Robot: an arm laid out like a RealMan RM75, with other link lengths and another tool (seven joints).
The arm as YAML. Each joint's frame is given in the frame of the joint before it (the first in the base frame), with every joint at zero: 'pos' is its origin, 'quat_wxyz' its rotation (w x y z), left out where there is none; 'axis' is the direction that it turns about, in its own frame. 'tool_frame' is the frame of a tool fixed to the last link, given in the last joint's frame.
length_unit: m
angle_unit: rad
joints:
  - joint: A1
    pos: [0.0, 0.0, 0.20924]
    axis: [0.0, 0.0, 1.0]
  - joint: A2
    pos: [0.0, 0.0, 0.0]
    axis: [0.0, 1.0, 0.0]
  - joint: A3
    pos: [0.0, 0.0, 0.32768]
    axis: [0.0, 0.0, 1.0]
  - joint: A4
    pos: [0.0, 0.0, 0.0]
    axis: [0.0, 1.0, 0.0]
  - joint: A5
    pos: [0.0, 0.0, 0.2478]
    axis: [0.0, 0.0, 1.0]
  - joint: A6
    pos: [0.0, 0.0, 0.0]
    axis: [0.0, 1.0, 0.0]
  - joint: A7
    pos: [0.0, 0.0, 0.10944]
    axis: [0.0, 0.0, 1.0]
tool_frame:
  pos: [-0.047, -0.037, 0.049]
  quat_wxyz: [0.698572, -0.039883, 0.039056, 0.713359]
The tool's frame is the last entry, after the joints.
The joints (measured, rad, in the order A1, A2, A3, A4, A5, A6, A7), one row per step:
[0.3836, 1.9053, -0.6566, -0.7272, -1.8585, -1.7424, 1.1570]
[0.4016, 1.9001, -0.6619, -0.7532, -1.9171, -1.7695, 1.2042]
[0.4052, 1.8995, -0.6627, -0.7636, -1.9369, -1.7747, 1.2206]
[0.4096, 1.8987, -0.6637, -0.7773, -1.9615, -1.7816, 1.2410]
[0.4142, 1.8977, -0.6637, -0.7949, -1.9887, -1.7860, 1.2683]
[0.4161, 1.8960, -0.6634, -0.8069, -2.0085, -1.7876, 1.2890]
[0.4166, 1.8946, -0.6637, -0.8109, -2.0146, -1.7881, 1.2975]
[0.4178, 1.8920, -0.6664, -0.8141, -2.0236, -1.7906, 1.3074]
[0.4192, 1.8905, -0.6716, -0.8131, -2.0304, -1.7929, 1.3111]
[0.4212, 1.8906, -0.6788, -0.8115, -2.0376, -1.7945, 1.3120]
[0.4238, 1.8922, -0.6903, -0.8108, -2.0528, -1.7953, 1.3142]
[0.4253, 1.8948, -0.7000, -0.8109, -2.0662, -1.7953, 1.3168]
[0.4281, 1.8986, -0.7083, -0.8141, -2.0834, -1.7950, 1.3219]
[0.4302, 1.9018, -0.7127, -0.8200, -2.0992, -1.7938, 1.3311]
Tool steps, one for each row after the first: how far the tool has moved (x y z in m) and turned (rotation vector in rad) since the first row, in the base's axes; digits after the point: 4 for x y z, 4 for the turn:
[-0.0055, 0.0043, -0.0028, -0.0657, -0.0347, -0.0047]
[-0.0061, 0.0054, -0.0036, -0.0835, -0.0481, -0.0117]
[-0.0068, 0.0067, -0.0043, -0.1050, -0.0655, -0.0206]
[-0.0072, 0.0087, -0.0042, -0.1250, -0.0859, -0.0362]
[-0.0063, 0.0098, -0.0035, -0.1379, -0.1015, -0.0518]
[-0.0058, 0.0103, -0.0029, -0.1423, -0.1066, -0.0584]
[-0.0053, 0.0107, -0.0028, -0.1522, -0.1143, -0.0652]
[-0.0052, 0.0107, -0.0043, -0.1633, -0.1201, -0.0672]
[-0.0055, 0.0107, -0.0070, -0.1758, -0.1268, -0.0662]
[-0.0056, 0.0106, -0.0121, -0.1963, -0.1405, -0.0667]
[-0.0055, 0.0102, -0.0169, -0.2137, -0.1519, -0.0685]
[-0.0058, 0.0103, -0.0217, -0.2311, -0.1660, -0.0713]
[-0.0057, 0.0108, -0.0247, -0.2433, -0.1786, -0.0785]

